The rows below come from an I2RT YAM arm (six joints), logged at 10 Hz.
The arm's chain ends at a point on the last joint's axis. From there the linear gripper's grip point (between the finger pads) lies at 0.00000 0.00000 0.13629 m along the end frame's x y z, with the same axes.
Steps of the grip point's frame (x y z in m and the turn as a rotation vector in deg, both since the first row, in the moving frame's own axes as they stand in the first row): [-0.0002, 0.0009, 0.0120, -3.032, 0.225, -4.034]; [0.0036, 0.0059, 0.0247, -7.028, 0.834, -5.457]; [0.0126, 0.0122, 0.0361, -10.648, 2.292, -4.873]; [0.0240, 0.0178, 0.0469, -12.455, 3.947, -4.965]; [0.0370, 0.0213, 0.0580, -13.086, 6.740, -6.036]
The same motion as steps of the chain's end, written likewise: [-0.0010, -0.0063, 0.0122, -3.032, 0.225, -4.034]; [0.0008, -0.0107, 0.0257, -7.028, 0.834, -5.457]; [0.0061, -0.0127, 0.0386, -10.648, 2.292, -4.873]; [0.0134, -0.0111, 0.0504, -12.455, 3.947, -4.965]; [0.0195, -0.0086, 0.0625, -13.086, 6.740, -6.036]
